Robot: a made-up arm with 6 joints.
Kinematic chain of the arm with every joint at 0, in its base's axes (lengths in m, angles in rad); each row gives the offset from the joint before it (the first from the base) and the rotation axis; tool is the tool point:
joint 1: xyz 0 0 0.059 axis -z
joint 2: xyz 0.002 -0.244 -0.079 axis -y
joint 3: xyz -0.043 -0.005 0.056 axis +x
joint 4: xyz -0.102 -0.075 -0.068 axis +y
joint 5: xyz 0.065 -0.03 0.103 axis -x
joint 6: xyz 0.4 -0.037 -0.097 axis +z
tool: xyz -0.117 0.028 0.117
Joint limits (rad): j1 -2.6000..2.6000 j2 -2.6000..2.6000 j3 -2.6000..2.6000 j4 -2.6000..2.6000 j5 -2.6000..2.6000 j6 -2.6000..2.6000
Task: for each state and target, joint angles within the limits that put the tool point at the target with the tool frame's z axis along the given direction. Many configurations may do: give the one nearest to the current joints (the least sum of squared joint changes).
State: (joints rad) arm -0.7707 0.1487 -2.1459 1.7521 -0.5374 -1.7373
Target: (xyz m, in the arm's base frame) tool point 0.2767 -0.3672 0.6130 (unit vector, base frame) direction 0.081 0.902 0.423
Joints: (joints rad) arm -0.3855 -0.5587 -2.6000 2.1349 -1.4199 -1.3736
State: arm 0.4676 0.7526 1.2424 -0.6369 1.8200 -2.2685
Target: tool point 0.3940 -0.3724 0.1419 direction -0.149 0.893 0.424
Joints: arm -0.2225 0.4258 1.0444 -0.3557 2.2632 -1.9404
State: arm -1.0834 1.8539 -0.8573 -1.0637 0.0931 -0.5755
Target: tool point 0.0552 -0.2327 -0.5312 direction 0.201 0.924 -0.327
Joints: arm -0.6905 2.0445 -0.2580 -2.0734 0.7689 -0.9903
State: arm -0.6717 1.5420 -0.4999 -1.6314 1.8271 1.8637
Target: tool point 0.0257 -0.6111 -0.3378 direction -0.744 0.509 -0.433
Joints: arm -0.9147 1.5512 -0.0264 -1.4204 1.1165 1.5935
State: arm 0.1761 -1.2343 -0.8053 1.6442 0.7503 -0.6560
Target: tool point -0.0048 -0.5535 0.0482 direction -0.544 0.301 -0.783
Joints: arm -0.5408 -1.8659 -0.4081 1.3950 0.5491 -0.4144
